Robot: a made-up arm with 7 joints. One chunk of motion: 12 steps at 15 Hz.
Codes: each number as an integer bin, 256 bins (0 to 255) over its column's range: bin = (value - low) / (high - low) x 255, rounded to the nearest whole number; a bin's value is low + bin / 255 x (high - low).
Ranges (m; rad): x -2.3..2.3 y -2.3..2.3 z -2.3..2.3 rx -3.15..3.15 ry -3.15..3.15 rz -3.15..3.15
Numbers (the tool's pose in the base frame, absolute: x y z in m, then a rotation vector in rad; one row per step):
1: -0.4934 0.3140 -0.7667 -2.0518 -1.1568 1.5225
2: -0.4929 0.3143 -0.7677 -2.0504 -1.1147 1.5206
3: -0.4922 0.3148 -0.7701 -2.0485 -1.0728 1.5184
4: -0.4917 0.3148 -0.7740 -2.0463 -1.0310 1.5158
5: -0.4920 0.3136 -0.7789 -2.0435 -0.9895 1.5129
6: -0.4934 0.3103 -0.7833 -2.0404 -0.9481 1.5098
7: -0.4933 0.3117 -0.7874 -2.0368 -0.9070 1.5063
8: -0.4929 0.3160 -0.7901 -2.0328 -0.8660 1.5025
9: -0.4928 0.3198 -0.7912 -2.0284 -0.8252 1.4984
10: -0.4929 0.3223 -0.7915 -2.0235 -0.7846 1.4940
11: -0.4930 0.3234 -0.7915 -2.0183 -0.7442 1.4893
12: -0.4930 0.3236 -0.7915 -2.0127 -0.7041 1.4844
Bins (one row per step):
1: 100 145 85 44 81 189
2: 100 145 85 45 82 189
3: 100 145 85 45 84 189
4: 100 145 85 45 86 189
5: 100 145 84 45 87 189
6: 100 145 84 45 89 189
7: 100 145 84 45 91 188
8: 100 145 84 45 92 188
9: 100 145 84 45 94 188
10: 100 145 84 46 96 188
11: 100 145 84 46 97 188
12: 100 145 84 46 99 188

